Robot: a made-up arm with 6 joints. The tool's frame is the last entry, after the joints. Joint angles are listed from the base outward. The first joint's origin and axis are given. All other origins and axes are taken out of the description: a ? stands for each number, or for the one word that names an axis. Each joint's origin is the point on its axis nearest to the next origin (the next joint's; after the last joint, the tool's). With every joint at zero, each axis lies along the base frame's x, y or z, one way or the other. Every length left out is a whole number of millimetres.
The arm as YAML. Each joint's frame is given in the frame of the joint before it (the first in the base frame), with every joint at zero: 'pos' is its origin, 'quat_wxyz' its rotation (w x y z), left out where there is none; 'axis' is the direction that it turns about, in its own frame. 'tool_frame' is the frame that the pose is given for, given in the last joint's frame.
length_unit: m
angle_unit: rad
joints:
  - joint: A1
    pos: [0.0, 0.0, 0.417]
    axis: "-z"
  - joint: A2
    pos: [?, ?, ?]
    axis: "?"
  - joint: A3
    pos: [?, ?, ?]
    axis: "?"
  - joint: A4
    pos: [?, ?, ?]
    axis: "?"
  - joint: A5
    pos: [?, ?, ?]
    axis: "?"
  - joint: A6
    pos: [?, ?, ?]
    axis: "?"
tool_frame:
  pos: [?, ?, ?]
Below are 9 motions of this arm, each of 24 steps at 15 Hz.
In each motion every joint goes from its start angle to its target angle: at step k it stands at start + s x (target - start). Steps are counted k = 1, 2, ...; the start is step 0. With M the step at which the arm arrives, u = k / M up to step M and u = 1 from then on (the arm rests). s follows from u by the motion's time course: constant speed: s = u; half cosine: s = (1 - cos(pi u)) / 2; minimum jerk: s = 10 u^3 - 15 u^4 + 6 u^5.
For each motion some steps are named. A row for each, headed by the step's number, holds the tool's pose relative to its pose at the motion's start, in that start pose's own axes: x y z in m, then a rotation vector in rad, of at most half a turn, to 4 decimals.
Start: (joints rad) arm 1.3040 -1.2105 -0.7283 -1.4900 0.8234 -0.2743
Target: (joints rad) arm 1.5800 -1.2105 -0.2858 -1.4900 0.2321 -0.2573
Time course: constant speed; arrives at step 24
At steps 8, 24:
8: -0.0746 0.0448 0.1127 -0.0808 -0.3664 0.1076
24: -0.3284 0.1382 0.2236 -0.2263 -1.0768 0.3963

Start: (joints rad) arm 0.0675 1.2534 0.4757 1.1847 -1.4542 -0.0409
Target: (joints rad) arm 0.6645 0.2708 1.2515 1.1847 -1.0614 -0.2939
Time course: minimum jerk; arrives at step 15
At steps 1, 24:
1: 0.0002 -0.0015 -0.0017 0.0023 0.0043 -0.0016
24: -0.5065 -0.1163 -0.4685 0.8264 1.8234 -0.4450

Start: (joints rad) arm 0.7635 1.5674 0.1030 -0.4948 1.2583 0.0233
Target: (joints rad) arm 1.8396 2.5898 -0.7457 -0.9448 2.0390 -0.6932
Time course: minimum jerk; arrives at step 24
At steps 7, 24:
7: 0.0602 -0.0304 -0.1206 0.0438 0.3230 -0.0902
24: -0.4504 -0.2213 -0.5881 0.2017 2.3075 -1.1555

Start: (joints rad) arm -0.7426 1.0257 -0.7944 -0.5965 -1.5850 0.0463
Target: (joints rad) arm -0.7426 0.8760 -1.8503 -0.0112 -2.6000 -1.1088
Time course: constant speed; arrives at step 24
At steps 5, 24:
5: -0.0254 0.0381 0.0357 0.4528 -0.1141 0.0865
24: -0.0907 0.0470 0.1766 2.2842 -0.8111 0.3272

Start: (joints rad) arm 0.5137 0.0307 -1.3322 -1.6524 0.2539 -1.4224
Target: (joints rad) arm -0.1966 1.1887 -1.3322 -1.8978 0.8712 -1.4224
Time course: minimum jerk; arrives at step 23
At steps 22, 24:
22: -0.7207 -0.2842 0.5437 0.1847 -1.0355 -1.1081
24: -0.7213 -0.2839 0.5438 0.1848 -1.0364 -1.1086

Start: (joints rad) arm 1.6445 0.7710 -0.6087 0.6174 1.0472 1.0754
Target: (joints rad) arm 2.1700 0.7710 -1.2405 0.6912 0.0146 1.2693
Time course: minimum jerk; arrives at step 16
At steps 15, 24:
15: -0.1920 -0.2189 0.2286 -0.1531 -0.7651 -0.7562
24: -0.1927 -0.2194 0.2288 -0.1527 -0.7667 -0.7582

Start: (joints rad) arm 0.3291 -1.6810 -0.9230 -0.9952 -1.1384 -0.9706
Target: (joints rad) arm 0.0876 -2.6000 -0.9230 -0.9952 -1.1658 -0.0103
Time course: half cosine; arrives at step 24
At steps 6, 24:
6: 0.0306 0.0527 0.0083 -0.0324 -0.0899 0.0004
24: 0.1716 0.3183 0.2232 -0.2373 -0.6274 -0.2022

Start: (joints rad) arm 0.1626 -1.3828 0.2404 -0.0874 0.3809 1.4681
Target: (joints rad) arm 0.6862 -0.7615 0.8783 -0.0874 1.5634 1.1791
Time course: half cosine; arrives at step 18
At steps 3, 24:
3: 0.0077 0.0160 -0.0261 0.0095 0.0579 0.0247
24: 0.0237 0.1301 -0.3364 0.7629 0.7213 0.1354

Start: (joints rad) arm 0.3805 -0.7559 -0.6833 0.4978 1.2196 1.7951
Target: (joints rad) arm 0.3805 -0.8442 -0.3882 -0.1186 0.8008 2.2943
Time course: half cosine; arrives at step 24
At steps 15, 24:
15: -0.0623 -0.1138 -0.0422 0.0694 -0.1949 -0.3592
24: -0.0885 -0.1588 -0.0924 0.1418 -0.1971 -0.5295

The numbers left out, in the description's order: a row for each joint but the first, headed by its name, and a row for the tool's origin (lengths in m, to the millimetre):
A2: xyz -0.169 -0.05 0.0, axis -x
A3: xyz 0.0 0.292 -0.01, axis -z
A4: xyz 0.208 0.012 0.0, axis -x
A5: xyz 0.0 0.075 0.118, axis +y
A6: xyz 0.303 0.0 -0.058, axis -x
tool: xyz 0.0 -0.023 0.114

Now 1 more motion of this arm.
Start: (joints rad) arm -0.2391 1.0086 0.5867 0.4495 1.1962 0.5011
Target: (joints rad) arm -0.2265 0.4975 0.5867 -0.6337 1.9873 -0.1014
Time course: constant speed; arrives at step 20
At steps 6, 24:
6: -0.0702 0.0594 -0.0305 0.2687 0.1151 0.5353
24: -0.3405 0.0657 -0.1096 0.4314 0.6234 1.7399

